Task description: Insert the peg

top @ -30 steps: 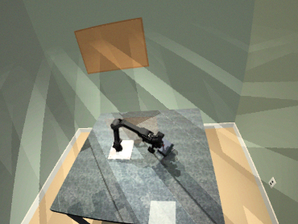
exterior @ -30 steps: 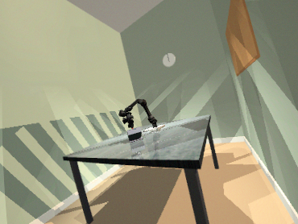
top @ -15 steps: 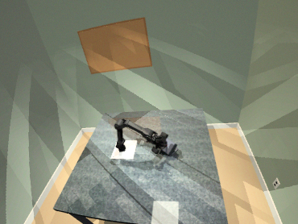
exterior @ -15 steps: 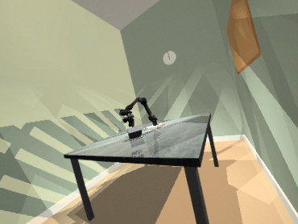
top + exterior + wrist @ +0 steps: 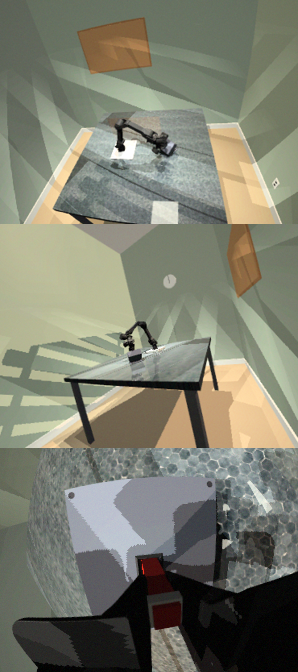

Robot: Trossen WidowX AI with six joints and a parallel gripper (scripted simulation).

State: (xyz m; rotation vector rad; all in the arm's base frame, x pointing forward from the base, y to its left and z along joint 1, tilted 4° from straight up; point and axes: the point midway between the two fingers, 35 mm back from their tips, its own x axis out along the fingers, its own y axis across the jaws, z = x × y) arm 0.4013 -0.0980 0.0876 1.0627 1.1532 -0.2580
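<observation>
Right now my gripper tip is 1 cm past the red peg, 1 cm to the left of it and 1 cm below it. From my gripper tip the other things lie so: panel 2 cm ahead, 2 cm to the left, 4 cm below.
</observation>
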